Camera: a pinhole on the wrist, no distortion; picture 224 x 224 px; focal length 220.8 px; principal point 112.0 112.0 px. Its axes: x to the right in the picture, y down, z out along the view. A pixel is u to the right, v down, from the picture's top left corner.
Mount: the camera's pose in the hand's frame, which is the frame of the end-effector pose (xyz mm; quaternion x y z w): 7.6 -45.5 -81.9 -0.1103 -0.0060 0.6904 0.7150
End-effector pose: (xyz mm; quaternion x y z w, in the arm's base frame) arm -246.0 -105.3 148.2 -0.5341 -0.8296 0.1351 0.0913
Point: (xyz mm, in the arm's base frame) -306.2 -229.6 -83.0
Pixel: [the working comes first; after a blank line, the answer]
In the camera's frame: -33.7 41.2 344.8

90 138
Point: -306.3 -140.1 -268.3
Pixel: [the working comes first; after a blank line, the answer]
In the camera's frame: 40.1 -63.1 506.1

129 84
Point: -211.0 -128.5 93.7
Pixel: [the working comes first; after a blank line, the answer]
In the camera's frame: 62.9 23.9 142.6

209 149
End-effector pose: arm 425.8 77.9 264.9 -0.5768 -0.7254 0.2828 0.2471
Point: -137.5 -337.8 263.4
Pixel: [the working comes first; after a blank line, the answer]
In the camera's frame: -502.5 194.0 492.8

outside the picture
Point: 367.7 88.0 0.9
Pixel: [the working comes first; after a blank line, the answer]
In the camera's frame: 143.9 -53.2 329.8

208 76
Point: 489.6 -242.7 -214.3
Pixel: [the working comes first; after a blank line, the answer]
In the camera's frame: 286.0 282.9 523.2

outside the picture
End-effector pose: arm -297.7 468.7 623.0 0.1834 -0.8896 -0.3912 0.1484
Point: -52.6 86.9 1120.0
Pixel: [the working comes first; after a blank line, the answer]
In the camera's frame: 210.6 96.8 -553.1

behind the camera
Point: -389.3 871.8 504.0
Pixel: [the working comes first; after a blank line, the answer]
In the camera's frame: 154.5 46.7 497.3

181 133
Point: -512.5 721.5 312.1
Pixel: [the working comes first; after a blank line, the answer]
In the camera's frame: -59.5 -121.7 517.5

87 60
